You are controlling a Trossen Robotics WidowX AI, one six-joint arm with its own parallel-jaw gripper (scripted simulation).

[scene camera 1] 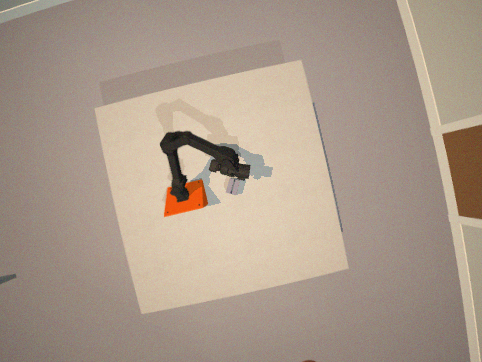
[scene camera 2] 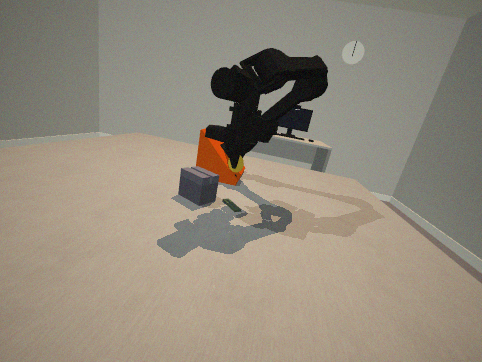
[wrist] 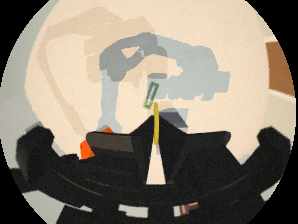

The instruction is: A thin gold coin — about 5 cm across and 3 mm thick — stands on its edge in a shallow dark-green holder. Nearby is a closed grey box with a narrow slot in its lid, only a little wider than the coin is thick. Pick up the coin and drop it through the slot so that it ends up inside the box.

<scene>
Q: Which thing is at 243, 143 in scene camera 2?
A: The gripper.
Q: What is the gripper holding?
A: A coin.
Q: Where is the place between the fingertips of the gripper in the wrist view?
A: At 154, 118
</scene>
